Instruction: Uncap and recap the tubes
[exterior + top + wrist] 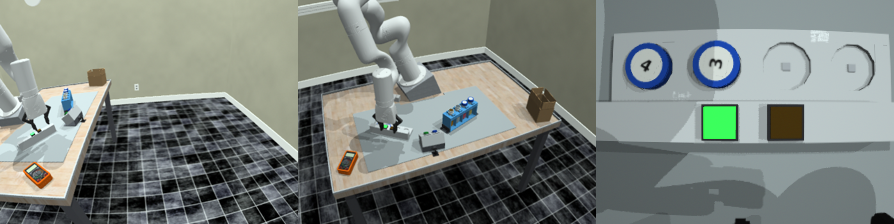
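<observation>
Right now the blue-and-white cap is 150 mm behind my hand, 90 mm below it and 30 mm to the right of it. The rest, counted from my hand: green key: 180 mm to the left, 50 mm ahead, 40 mm below; blue key: 220 mm to the left, 60 mm ahead, 40 mm below; key housing: 200 mm to the left, 70 mm ahead, 50 mm below.
</observation>
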